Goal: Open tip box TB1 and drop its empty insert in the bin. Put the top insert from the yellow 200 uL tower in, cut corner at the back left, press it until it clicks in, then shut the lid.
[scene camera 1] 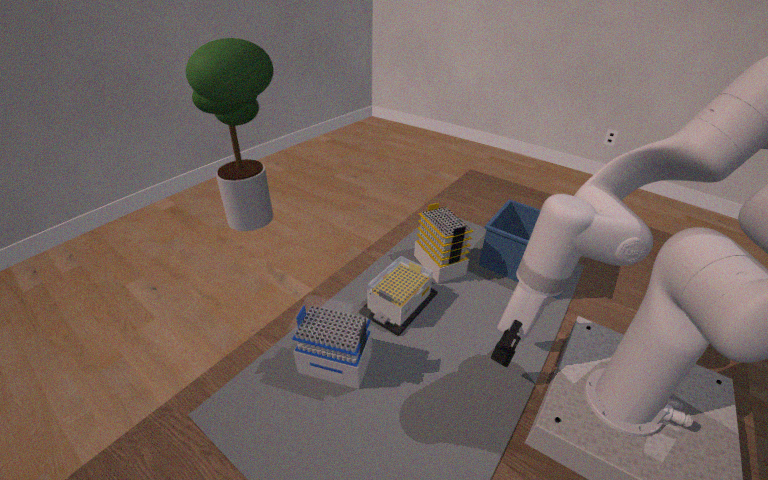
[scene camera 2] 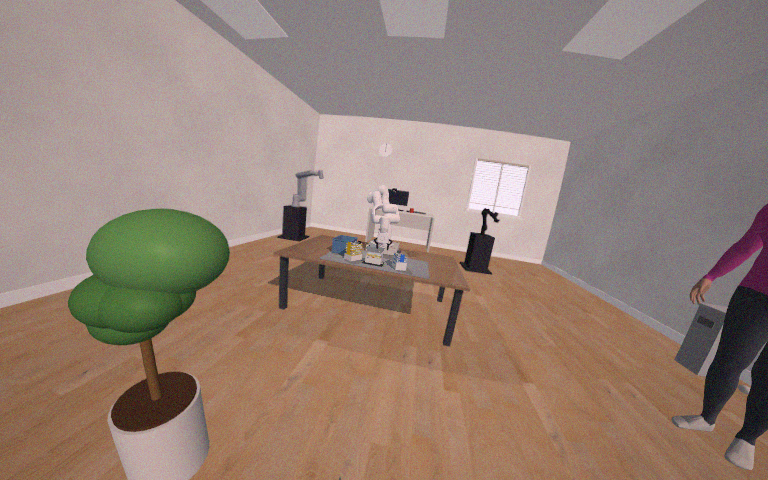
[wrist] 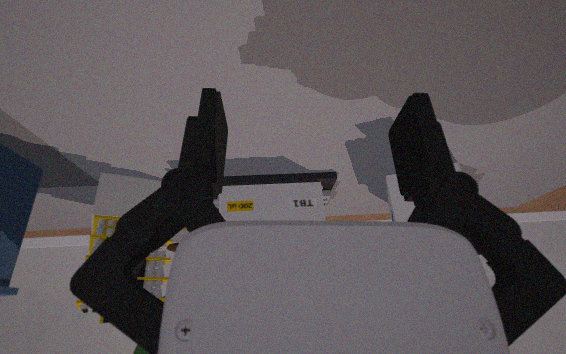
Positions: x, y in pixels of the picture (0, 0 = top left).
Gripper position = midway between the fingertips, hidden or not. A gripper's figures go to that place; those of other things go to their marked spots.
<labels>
My gripper [wrist: 311, 110]: 15 cm from the lens. A tip box TB1 [wrist: 300, 196]: 35 cm from the lens. A blue bin [wrist: 27, 175]: 38 cm from the lens. A grey mat [wrist: 93, 93] is 25 cm from the lens. The marked spots on the blue bin and the grey mat are 15 cm apart.
</labels>
